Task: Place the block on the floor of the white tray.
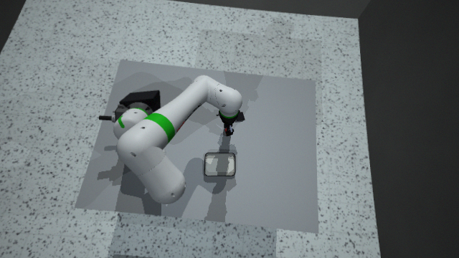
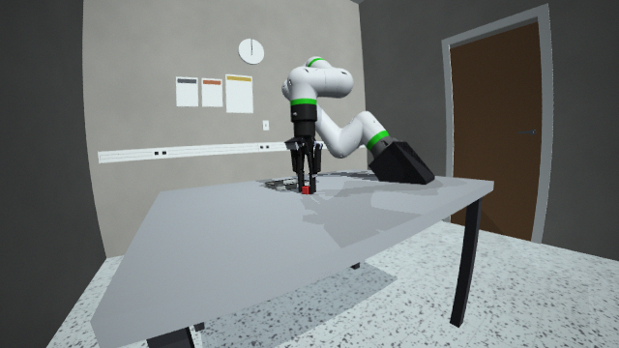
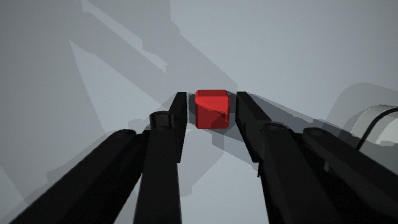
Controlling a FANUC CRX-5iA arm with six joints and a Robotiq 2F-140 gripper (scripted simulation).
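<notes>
Now: the red block 20 mm below my hand. From my hand the other things lie so: white tray (200 mm to the right, 40 mm behind, 20 mm below).
</notes>
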